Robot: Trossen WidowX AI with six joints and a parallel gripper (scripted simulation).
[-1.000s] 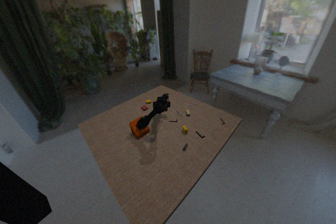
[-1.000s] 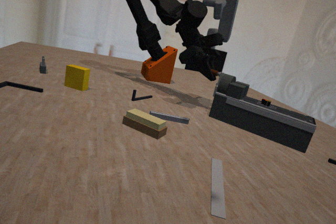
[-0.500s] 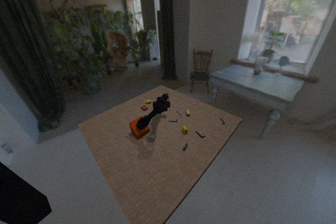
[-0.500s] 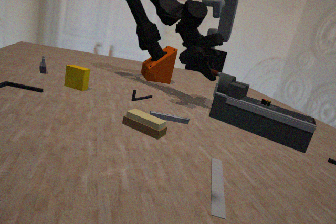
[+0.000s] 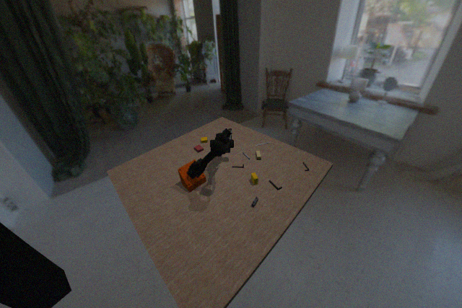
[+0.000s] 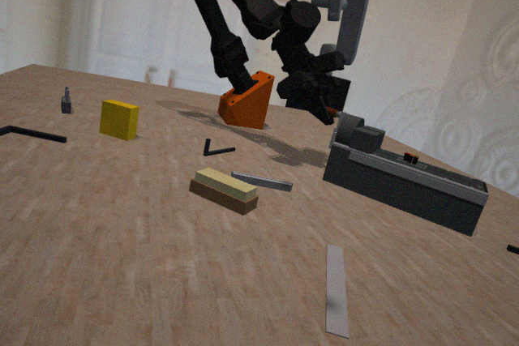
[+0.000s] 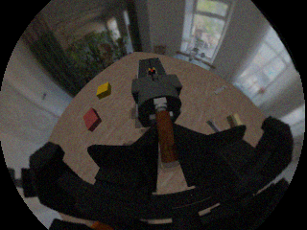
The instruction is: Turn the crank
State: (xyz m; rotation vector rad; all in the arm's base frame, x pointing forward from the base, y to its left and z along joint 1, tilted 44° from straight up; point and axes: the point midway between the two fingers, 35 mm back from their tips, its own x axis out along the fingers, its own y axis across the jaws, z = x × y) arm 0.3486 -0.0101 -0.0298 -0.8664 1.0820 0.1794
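Right now the brown crank handle is 2 cm behind my gripper tip, 1 cm to the right of it and 2 cm above it. Also, from my gripper tip: red pointer: 13 cm ahead, 8 cm to the left, 1 cm below; then red block: 7 cm behind, 24 cm to the left, 9 cm below; then grey bar: 8 cm ahead, 17 cm to the right, 9 cm below.
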